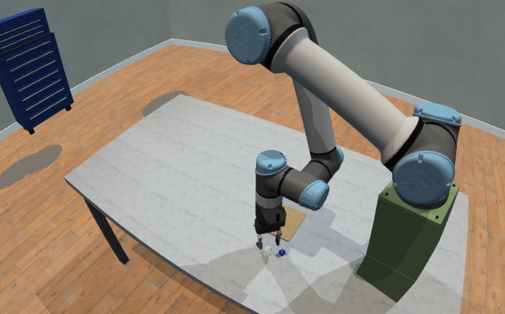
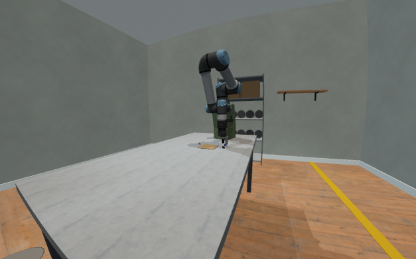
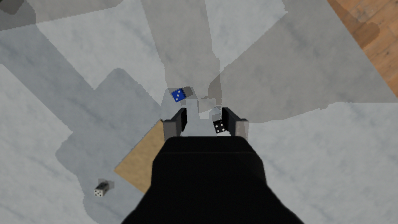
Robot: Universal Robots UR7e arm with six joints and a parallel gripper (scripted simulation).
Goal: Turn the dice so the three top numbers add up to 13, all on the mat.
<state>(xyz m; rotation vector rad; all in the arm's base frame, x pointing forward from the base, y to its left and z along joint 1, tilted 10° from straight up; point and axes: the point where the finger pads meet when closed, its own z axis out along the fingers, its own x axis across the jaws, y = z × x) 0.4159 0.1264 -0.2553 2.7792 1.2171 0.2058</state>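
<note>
Now: the black die 40 mm below my hand and 40 mm ahead of it. Round my hand: blue die (50 mm behind, 40 mm below, 10 mm to the right); then tan mat (130 mm to the right, 40 mm below, 30 mm ahead); then white die (250 mm to the right, 40 mm below, 20 mm behind).
</note>
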